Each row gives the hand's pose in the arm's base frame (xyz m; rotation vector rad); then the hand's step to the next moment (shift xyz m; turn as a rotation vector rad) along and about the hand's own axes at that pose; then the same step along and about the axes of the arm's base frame.
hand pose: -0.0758 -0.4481 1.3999 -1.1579 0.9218 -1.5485
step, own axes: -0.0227 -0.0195 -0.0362 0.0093 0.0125 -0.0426
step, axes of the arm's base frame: -0.0377 0.0278 0.0032 -0.0388 -0.0111 -0.0207
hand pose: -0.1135 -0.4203 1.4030 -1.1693 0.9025 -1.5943
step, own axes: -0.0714 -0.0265 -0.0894 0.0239 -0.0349 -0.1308
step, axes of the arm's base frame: -0.0845 0.0790 -0.0200 -0.1372 -0.0080 0.0026
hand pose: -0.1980 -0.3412 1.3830 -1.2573 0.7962 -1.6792
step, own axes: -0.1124 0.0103 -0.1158 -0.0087 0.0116 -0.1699
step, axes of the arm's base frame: -0.0955 0.0969 -0.0874 -0.1588 0.0018 -0.0622
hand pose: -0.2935 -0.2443 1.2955 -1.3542 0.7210 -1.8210
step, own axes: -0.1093 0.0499 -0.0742 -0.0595 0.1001 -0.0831
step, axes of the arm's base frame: -0.0414 0.0624 -0.1197 -0.0467 -0.0071 -0.1350
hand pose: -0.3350 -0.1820 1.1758 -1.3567 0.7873 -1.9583
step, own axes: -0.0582 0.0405 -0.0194 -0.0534 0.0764 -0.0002
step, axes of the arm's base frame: 0.0041 0.0216 -0.0701 0.0265 -0.0070 -0.0891
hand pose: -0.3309 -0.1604 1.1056 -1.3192 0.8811 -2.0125
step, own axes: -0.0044 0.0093 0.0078 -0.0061 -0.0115 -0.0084
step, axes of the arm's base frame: 0.0098 -0.0041 -0.0074 -0.0069 0.0135 0.0031
